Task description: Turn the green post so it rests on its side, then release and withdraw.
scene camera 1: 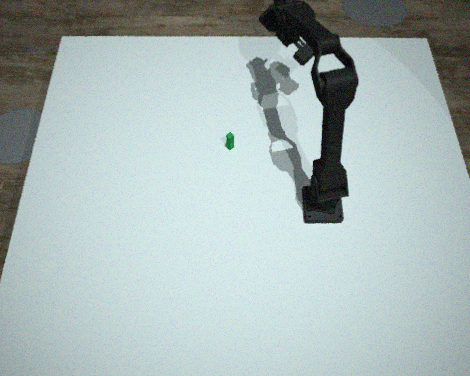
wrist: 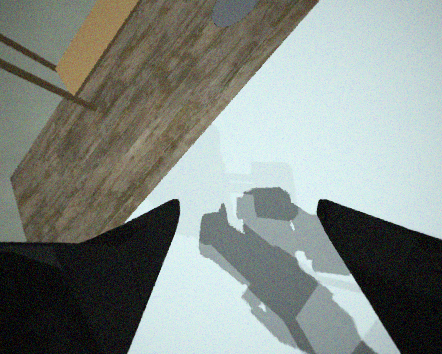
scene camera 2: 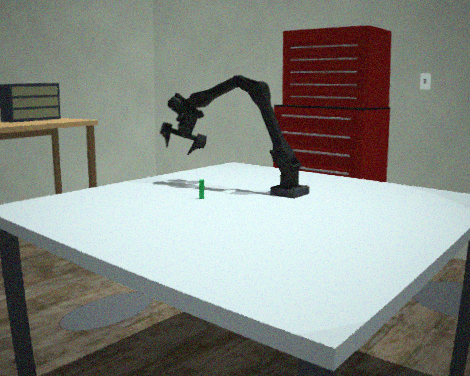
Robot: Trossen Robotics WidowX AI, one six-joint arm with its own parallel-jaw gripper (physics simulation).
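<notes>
The green post [scene camera 1: 230, 141] [scene camera 2: 201, 189] stands upright on the white table. In the scene camera 1 view it is left of the arm, and it does not show in the wrist view. My gripper [scene camera 2: 178, 150] [wrist: 247, 205] is open, its fingers wide apart with nothing between them. It hangs high above the table, well apart from the post. In the scene camera 1 view the arm's end is up and to the right of the post, near the table's far edge, and its fingertips are hard to make out.
The arm's base [scene camera 1: 323, 211] [scene camera 2: 290, 190] stands on the white table [scene camera 1: 150, 275] [scene camera 2: 260, 250]. The arm's shadow [scene camera 1: 272, 122] [wrist: 280, 280] falls on the tabletop. A red tool cabinet [scene camera 2: 332, 70] and a wooden bench [scene camera 2: 75, 122] stand beyond the table.
</notes>
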